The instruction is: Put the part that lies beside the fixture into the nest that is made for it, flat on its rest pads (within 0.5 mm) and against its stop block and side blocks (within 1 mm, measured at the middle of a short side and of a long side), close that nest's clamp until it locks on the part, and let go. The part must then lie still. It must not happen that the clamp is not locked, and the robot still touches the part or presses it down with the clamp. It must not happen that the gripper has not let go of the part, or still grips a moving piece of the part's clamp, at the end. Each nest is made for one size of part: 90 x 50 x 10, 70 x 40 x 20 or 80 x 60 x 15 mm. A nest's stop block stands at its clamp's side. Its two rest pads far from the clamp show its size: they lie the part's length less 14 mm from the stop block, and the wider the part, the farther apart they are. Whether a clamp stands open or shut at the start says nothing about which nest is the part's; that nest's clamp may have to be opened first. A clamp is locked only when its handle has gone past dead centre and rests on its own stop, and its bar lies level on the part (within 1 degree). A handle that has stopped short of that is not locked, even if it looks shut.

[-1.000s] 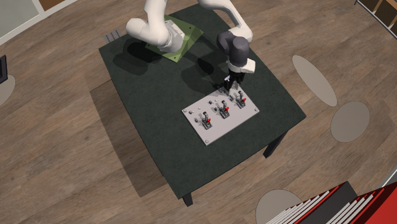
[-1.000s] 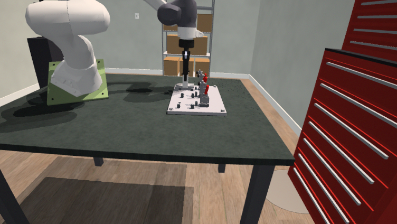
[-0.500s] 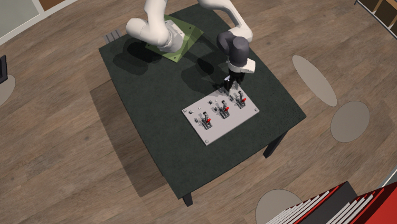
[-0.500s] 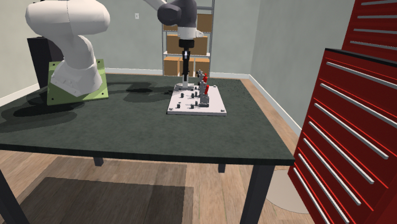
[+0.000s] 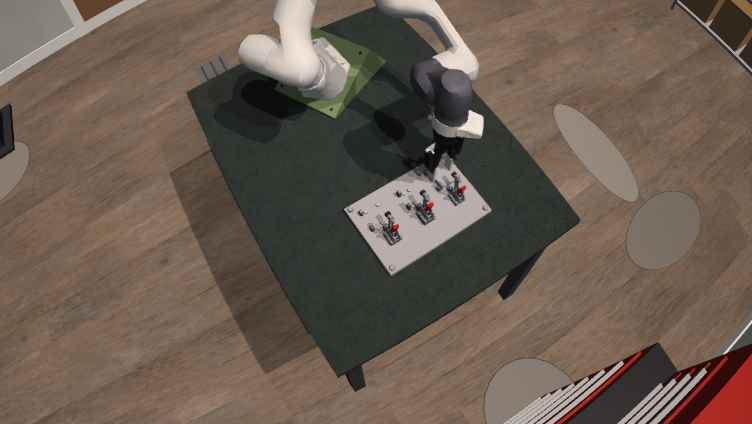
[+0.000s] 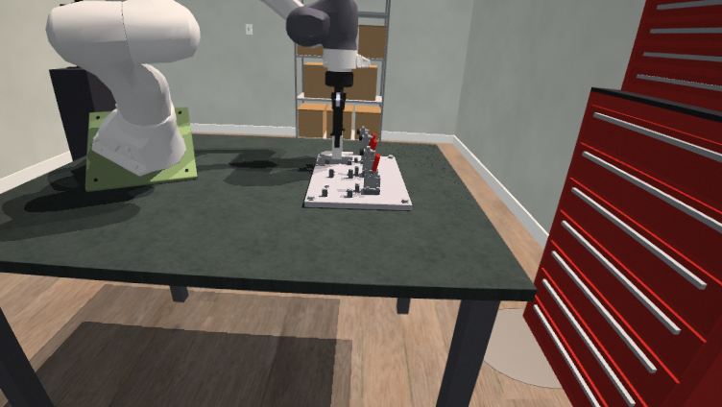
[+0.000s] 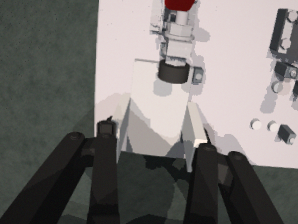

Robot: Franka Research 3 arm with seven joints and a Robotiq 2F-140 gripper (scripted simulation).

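Now: the part 30 mm below my hand. From my hand the other things lie so: light grey fixture plate: 110 mm to the right, 60 mm ahead, 50 mm below; then clamp: 90 mm ahead.
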